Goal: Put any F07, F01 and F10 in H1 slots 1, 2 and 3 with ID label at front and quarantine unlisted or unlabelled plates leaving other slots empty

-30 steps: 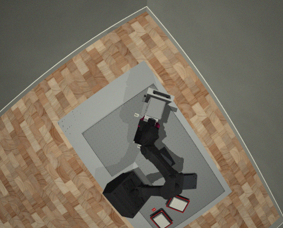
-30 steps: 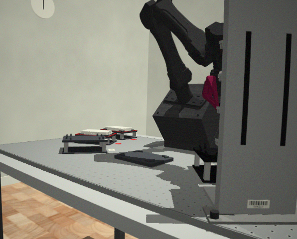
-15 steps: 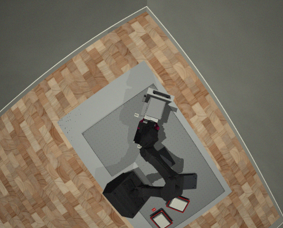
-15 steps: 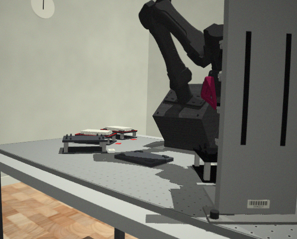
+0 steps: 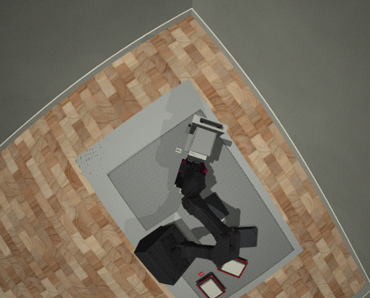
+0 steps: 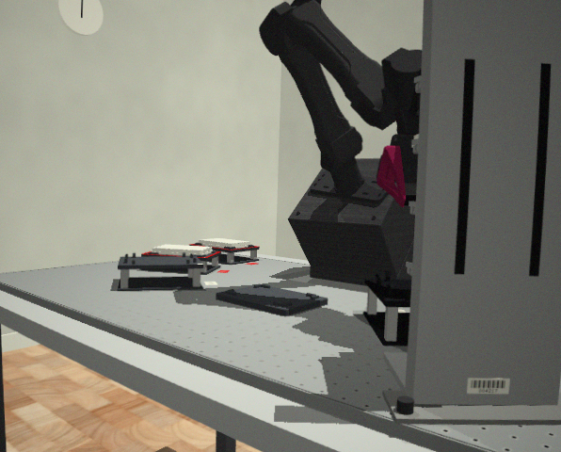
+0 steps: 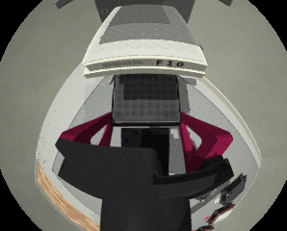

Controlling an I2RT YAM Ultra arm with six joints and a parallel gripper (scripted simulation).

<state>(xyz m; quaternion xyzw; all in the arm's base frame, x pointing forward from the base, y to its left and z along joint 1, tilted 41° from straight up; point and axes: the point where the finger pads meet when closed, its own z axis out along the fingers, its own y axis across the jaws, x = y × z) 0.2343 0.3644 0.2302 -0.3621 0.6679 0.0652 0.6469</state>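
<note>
The dark 96-well plate lies 40 mm to the left of my hand and 40 mm ahead of it. Round my hand: N6 deck label 420 mm to the right, 190 mm below, 20 mm ahead; then H1 deck label 190 mm below, 90 mm to the left, 50 mm behind; then grey hotel back wall 130 mm to the left, 110 mm ahead, 10 mm above.
</note>
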